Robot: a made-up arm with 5 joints.
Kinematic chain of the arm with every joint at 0, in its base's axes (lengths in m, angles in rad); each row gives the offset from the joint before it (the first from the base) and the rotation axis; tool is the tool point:
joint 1: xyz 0 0 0.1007 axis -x
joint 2: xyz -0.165 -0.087 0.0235 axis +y
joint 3: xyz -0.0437 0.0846 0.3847 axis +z
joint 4: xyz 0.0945 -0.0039 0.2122 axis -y
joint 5: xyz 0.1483 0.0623 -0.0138 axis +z
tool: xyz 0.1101 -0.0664 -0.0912
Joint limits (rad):
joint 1: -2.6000..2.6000
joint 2: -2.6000..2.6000
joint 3: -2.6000..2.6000
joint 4: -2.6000..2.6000
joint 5: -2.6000..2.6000
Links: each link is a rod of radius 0.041 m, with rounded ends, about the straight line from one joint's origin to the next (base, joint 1, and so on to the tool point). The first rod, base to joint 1, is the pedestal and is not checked.
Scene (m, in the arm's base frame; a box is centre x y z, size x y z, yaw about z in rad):
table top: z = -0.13
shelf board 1: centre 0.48 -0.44 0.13 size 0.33 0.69 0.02 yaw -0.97
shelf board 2: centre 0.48 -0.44 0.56 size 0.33 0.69 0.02 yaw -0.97
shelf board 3: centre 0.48 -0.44 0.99 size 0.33 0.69 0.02 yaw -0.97
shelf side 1: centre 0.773 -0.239 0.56 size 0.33 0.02 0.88 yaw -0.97
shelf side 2: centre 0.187 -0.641 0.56 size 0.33 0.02 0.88 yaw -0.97
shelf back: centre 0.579 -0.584 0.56 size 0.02 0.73 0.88 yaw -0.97
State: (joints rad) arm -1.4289 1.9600 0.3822 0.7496 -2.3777
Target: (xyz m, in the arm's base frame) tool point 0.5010 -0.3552 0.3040
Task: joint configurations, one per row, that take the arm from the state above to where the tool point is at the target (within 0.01 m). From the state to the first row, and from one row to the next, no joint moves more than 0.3 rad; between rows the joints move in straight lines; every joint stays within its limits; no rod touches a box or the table.
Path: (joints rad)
1: -1.3816 1.7375 0.4337 0.9198 -2.1021
2: -1.3344 1.5151 0.4853 1.0900 -1.8265
3: -1.2871 1.2926 0.5368 1.2602 -1.5510
4: -1.2398 1.0702 0.5883 1.4303 -1.2754
5: -1.1925 0.8477 0.6399 1.6005 -0.9998

